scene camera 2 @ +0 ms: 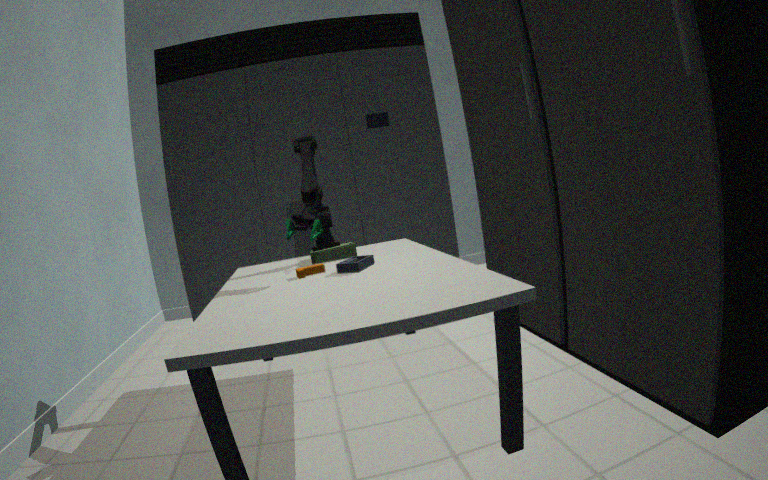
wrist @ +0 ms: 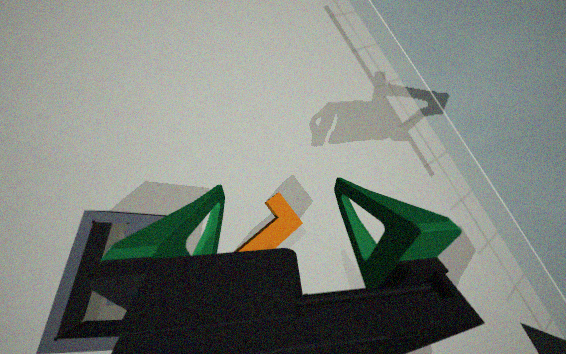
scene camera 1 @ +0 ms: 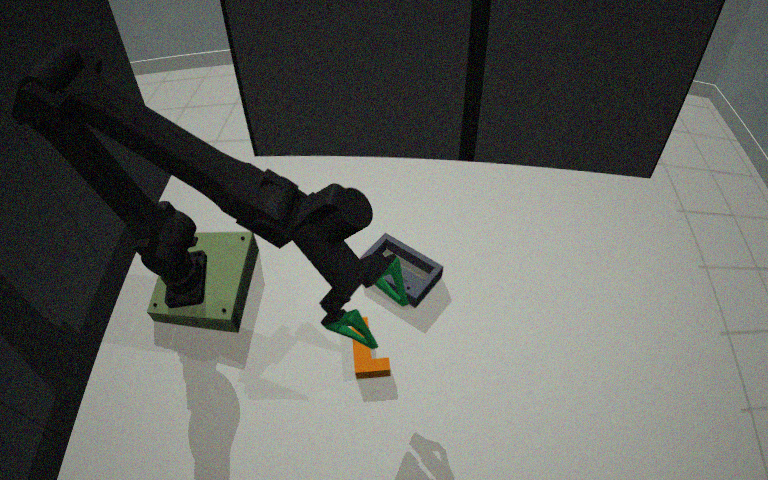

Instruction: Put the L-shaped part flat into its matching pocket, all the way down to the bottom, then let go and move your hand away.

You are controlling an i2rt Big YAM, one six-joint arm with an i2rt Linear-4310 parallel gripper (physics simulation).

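Pixels of known places: gripper, between the fingertips: (scene camera 2: pixel 299 240) (wrist: pixel 280 186) (scene camera 1: pixel 391 326); arm's base, origin of its link: (scene camera 2: pixel 326 248) (scene camera 1: pixel 187 280).
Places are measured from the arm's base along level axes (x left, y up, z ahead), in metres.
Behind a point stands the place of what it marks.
The orange L-shaped part (scene camera 1: pixel 363 362) @[z 0.338, x -0.203, y -0.016 m] (scene camera 2: pixel 310 271) @[z 0.354, x -0.170, y -0.033 m] (wrist: pixel 282 227) @[z 0.339, x -0.193, y -0.016 m] lies flat on the table, outside the pocket. In scene camera 1 a green finger covers some of its long leg; in the wrist view the gripper body hides that leg's end. The grey-blue tray with the pocket (scene camera 1: pixel 416 255) @[z 0.466, x 0.006, y -0.010 m] (scene camera 2: pixel 353 264) @[z 0.499, x -0.040, y -0.016 m] (wrist: pixel 75 260) @[z 0.469, x 0.006, y -0.010 m] stands apart from the part, partly hidden behind the gripper in scene camera 1 and in the wrist view. My gripper (scene camera 1: pixel 390 325) @[z 0.388, x -0.199, y 0.098 m] (scene camera 2: pixel 302 238) @[z 0.388, x -0.199, y 0.098 m] (wrist: pixel 280 186) @[z 0.388, x -0.199, y 0.098 m] is open and empty. It hangs above the table, clear of the part, which shows between the fingers in the wrist view.
The arm stands on a green base block (scene camera 1: pixel 226 271) @[z 0.090, x 0.007, y 0.007 m] (scene camera 2: pixel 334 252) @[z 0.126, x 0.000, y -0.011 m] on the white table (scene camera 1: pixel 538 311) @[z 0.687, x -0.141, y -0.046 m] (scene camera 2: pixel 339 305) @[z 0.897, x -0.224, y -0.046 m]. A tall dark cabinet (scene camera 1: pixel 362 73) (scene camera 2: pixel 623 169) stands beyond one table side. Arm shadows fall across the table and floor.
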